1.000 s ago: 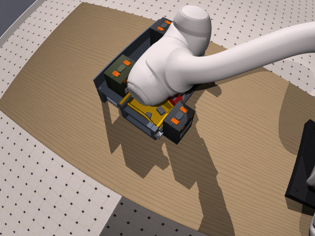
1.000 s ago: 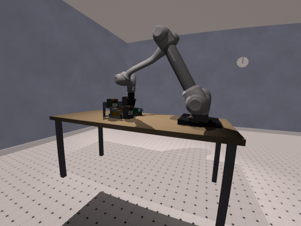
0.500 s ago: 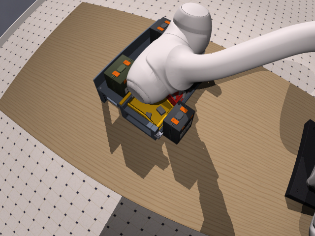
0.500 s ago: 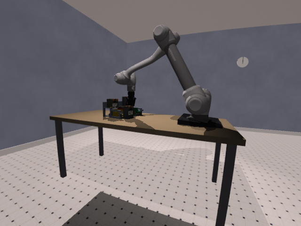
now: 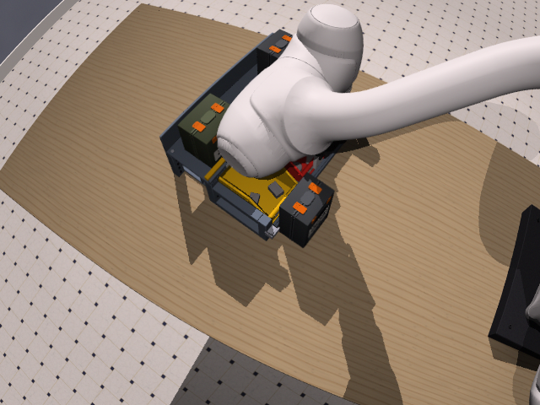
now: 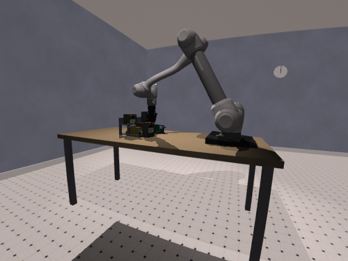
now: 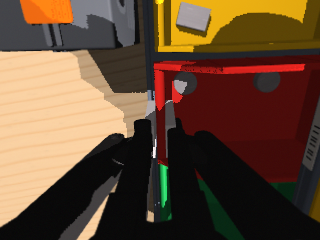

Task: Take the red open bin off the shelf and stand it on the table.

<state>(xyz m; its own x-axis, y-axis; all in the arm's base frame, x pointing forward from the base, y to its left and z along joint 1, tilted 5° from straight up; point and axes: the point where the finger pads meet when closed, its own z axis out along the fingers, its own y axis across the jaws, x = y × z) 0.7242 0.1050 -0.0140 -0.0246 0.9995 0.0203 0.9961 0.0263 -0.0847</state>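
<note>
Now: the red open bin 80 mm ahead of my hand and 20 mm below it. Also, from my hand: green bin (110 mm to the right, 80 mm ahead, 40 mm below); yellow bin (110 mm to the left, 80 mm ahead, 40 mm below).
</note>
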